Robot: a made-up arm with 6 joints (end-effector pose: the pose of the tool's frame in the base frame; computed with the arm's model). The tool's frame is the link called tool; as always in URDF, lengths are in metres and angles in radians.
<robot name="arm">
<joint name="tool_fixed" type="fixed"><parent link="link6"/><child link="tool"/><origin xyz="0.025 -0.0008 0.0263"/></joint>
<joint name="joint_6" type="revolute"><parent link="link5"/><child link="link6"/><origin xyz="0.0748 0.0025 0.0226"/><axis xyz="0.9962 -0.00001 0.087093"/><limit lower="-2.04" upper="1.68" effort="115" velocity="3.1"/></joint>
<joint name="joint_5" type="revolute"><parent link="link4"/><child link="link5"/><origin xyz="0.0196 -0.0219 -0.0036"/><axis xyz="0.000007 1 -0.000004"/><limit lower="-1.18" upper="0.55" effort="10" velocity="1"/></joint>
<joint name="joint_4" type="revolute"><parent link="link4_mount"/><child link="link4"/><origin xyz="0.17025 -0.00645 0.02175"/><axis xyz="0.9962 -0.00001 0.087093"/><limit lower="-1.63" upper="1.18" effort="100" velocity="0.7"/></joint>
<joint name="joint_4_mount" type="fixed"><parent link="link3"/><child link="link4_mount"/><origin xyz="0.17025 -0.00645 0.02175"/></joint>
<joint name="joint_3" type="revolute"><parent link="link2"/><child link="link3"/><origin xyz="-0.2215 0.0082 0.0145"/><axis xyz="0.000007 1 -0.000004"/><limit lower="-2.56" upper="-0.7" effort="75" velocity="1"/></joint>
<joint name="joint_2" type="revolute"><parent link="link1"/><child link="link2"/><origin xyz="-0.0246 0.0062 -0.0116"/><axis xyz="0.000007 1 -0.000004"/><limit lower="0.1" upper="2.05" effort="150" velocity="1.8"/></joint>
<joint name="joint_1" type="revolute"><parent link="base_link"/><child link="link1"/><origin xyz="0.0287 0.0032 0.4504"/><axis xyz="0 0 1"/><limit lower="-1.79" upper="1.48" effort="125" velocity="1.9"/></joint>
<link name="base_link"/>
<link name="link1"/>
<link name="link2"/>
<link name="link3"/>
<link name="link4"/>
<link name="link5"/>
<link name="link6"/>
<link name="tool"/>
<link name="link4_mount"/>
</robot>
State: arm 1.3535 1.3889 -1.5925 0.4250 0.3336 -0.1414
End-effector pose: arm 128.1 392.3 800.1 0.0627 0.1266 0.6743 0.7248
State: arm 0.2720 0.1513 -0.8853 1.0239 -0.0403 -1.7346
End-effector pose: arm 86.6 12.9 843.2 -0.2550 -0.3780 -0.0504 0.8886
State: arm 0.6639 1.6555 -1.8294 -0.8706 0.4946 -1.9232
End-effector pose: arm 407.4 258.5 757.8 -0.9733 -0.1279 0.0185 0.1898
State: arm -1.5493 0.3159 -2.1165 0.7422 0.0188 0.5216
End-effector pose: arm -21.5 391.1 960.5 -0.2063 -0.6746 -0.0031 0.7088
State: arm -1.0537 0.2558 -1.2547 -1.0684 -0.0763 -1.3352
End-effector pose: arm 31.4 49.4 929.7 0.7720 -0.2110 0.5996 0.0037
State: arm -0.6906 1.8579 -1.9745 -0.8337 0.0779 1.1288
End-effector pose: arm 402.5 -328.3 793.2 0.1290 -0.0846 -0.3445 0.9260
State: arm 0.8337 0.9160 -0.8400 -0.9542 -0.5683 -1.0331
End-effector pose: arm 173.8 256.9 684.5 -0.6289 -0.5628 0.1699 0.5088
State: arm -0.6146 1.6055 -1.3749 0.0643 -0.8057 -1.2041
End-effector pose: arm 373.9 -242.1 700.0 -0.5471 -0.0620 -0.4518 0.7020
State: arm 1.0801 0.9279 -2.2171 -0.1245 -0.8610 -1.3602
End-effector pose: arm -63.0 -133.9 1049.6 0.0932 -0.7303 -0.3362 0.5873
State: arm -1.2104 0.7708 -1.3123 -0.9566 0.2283 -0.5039
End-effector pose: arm 99.6 -176.7 901.2 -0.5549 0.2732 -0.6333 0.4652
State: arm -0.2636 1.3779 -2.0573 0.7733 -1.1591 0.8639
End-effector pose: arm 173.1 -136.4 962.6 0.4483 -0.7719 0.2263 0.3898
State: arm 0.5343 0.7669 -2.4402 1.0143 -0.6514 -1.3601
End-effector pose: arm -208.3 -206.8 1016.0 0.3377 -0.7091 -0.1564 0.5989
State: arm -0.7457 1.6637 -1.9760 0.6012 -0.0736 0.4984
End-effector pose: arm 310.0 -320.0 863.8 0.4109 -0.3420 -0.1891 0.8237
